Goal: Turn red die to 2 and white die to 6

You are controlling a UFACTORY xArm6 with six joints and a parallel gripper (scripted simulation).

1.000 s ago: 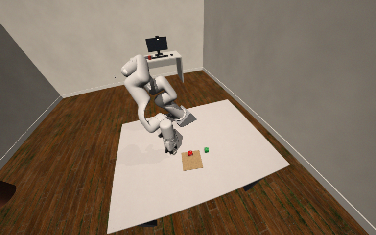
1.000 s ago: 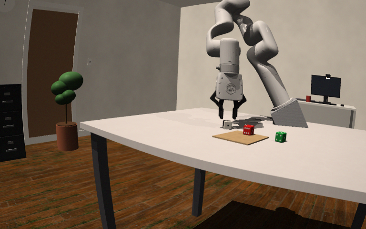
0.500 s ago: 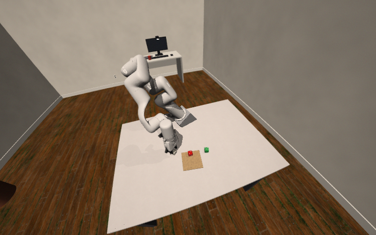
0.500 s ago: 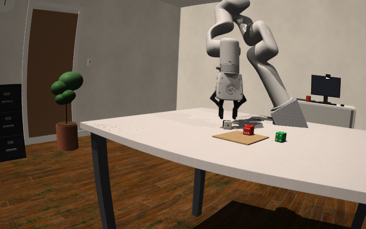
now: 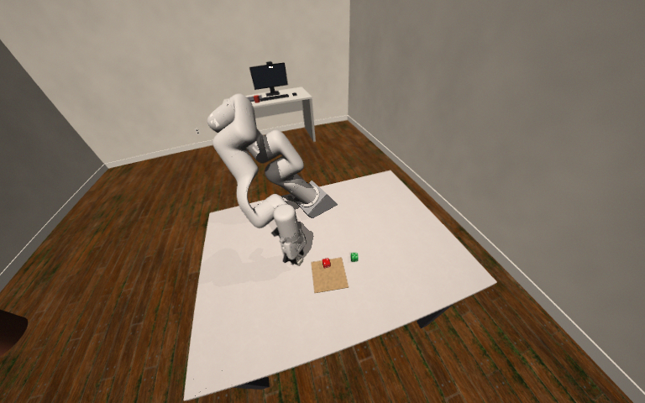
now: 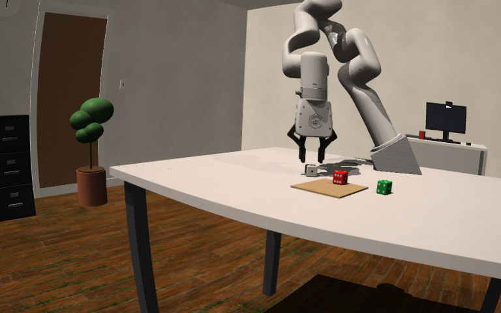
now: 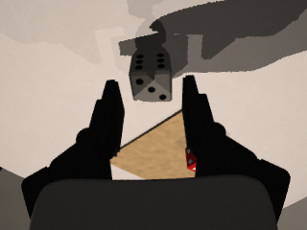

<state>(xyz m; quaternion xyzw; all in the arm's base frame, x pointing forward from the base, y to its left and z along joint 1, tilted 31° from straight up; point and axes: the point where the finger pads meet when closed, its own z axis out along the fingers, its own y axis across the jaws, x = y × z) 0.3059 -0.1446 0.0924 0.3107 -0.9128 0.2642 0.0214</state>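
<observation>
My hand is 4 cm above the white die. From my hand the other things lie so: red die: 7 cm ahead, 11 cm to the left, 4 cm below; then green die: 9 cm ahead, 24 cm to the left, 4 cm below; then tan mat: 11 cm ahead, 10 cm to the left, 5 cm below.
</observation>
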